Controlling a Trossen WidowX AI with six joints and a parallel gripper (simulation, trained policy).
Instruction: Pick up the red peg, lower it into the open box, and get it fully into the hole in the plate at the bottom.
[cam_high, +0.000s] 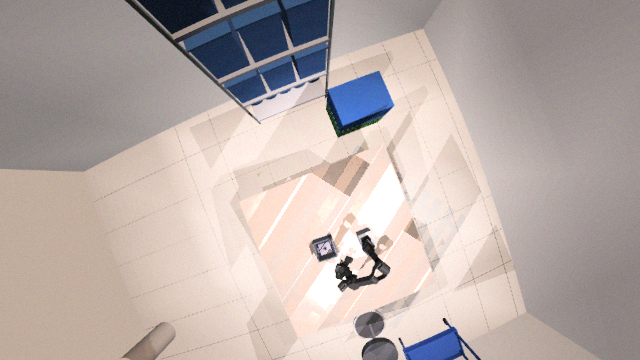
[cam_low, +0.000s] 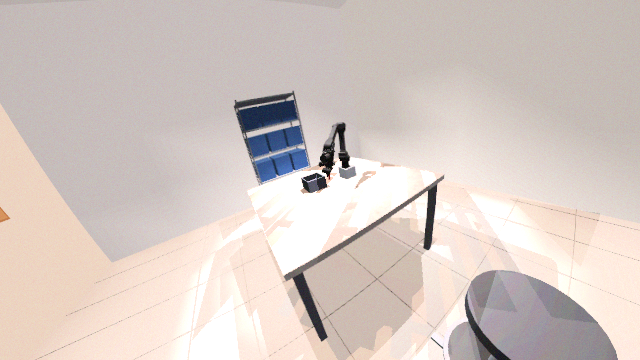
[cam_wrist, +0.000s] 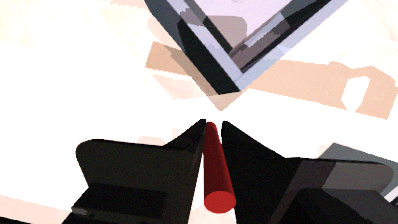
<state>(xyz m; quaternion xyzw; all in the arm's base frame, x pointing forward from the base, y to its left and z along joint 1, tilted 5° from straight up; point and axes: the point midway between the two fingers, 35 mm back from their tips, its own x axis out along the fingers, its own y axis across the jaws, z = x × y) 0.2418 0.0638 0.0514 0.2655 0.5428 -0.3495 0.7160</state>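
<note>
Now: gripper tip 70 mm short of the dark box, 120 mm to the left of it and 70 mm above it. Also, from my gripper tip: red peg (10 mm behind, 10 mm to the left, 10 mm above).
</note>
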